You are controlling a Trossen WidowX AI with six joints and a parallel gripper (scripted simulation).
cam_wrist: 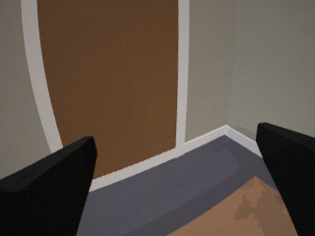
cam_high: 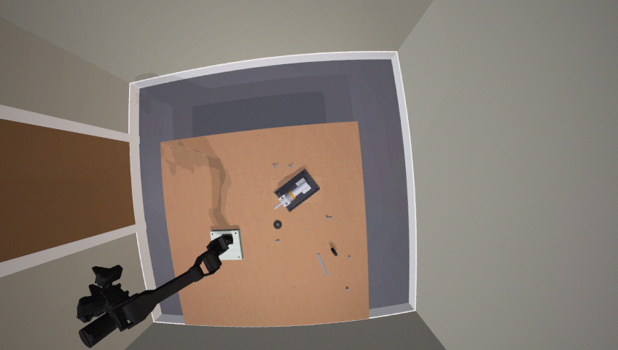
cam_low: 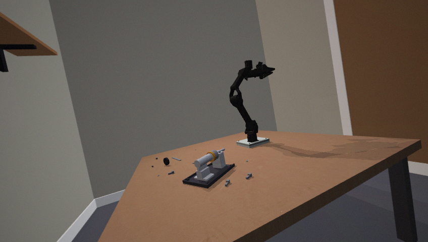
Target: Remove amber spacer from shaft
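Now: the grey steel shaft 66 cm ahead of my gripper tip, 45 cm below it and 18 cm to the left of it. The rest, counted from my gripper tip: black disc (90 cm ahead, 51 cm below, 17 cm to the right); amber spacer (68 cm ahead, 45 cm below, 20 cm to the left); thin grey strip (82 cm ahead, 53 cm below, 27 cm to the right).
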